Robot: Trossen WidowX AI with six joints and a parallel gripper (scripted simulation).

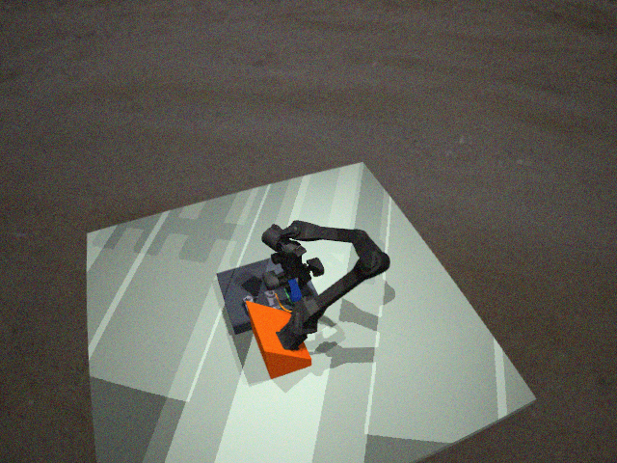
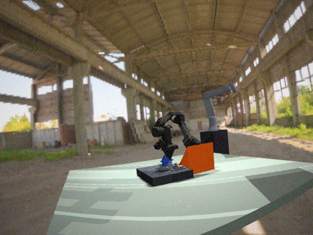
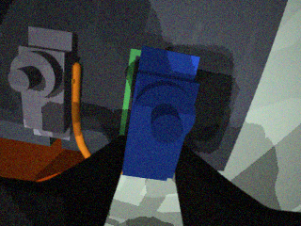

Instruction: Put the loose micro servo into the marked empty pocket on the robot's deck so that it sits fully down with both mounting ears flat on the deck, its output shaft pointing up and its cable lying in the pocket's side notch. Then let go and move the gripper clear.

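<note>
Now: the dark grey deck 130 mm ahead of my gripper tip, 60 mm to the left of it and 60 mm below it.
</note>
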